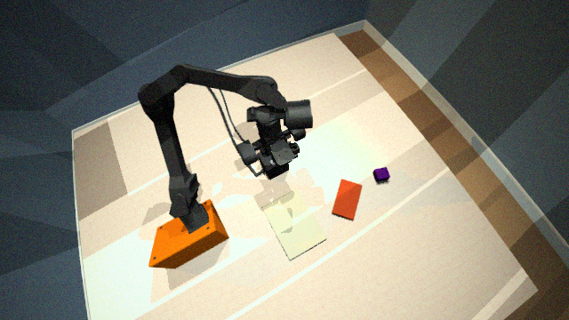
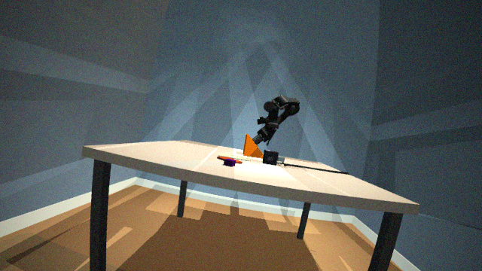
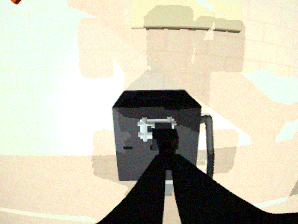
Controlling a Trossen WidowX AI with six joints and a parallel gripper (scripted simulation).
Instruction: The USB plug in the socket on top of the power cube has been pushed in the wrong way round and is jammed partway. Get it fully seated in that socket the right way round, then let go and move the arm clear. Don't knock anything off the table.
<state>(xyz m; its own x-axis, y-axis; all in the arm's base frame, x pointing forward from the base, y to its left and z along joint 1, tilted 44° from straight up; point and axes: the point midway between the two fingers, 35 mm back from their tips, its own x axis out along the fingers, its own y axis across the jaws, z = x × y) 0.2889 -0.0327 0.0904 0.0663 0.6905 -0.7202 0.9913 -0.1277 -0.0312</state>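
My gripper tip is 2 cm above the dark USB plug. Also, from my gripper tip: small purple cube: 28 cm ahead, 22 cm to the right, 12 cm below; then pale sheet: 6 cm behind, 18 cm to the right, 13 cm below; then red-orange flat block: 13 cm ahead, 22 cm to the right, 13 cm below.
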